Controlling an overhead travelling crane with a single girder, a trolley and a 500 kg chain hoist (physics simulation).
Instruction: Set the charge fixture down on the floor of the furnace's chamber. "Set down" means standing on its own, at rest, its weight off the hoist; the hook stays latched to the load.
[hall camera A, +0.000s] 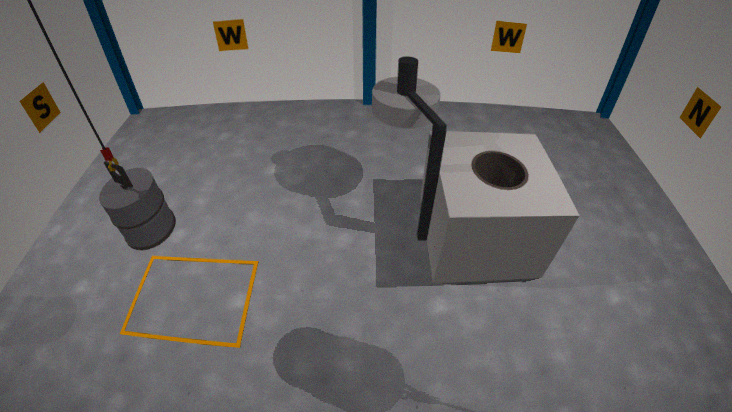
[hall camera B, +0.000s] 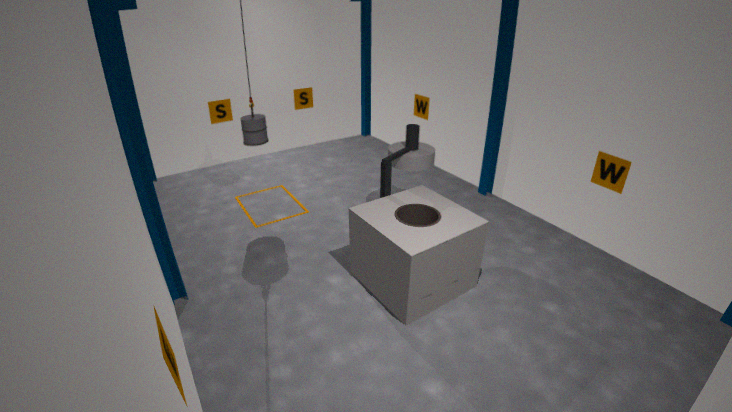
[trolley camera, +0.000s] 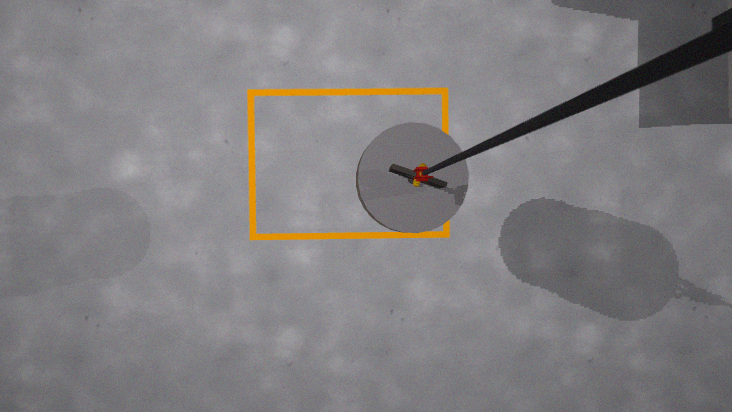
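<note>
The charge fixture (hall camera A: 144, 225) (hall camera B: 254, 132) (trolley camera: 389, 204) is a grey, drum-like cylinder, upright and hanging high above the floor. My hook (hall camera A: 111, 162) (hall camera B: 251, 103) (trolley camera: 420, 175), red and yellow, is latched to the dark lifting piece on its top. In the trolley camera view the fixture overlaps the right line of the orange rectangle. The furnace (hall camera A: 504, 250) (hall camera B: 379, 255) is a pale block, well to the fixture's right in both hall views. Its round chamber opening (hall camera A: 499, 171) (hall camera B: 417, 215) is uncovered on top. The chamber floor is hidden in darkness.
An orange rectangle (hall camera A: 248, 304) (hall camera B: 281, 219) (trolley camera: 251, 163) is marked on the floor. A dark bent arm (hall camera A: 432, 184) (hall camera B: 385, 179) rises beside the furnace, with a dark cylinder (hall camera A: 407, 74) (hall camera B: 412, 136) above a grey round disc (hall camera A: 394, 112) (hall camera B: 424, 159). Walls and blue columns (hall camera A: 368, 51) (hall camera B: 365, 66) surround the area.
</note>
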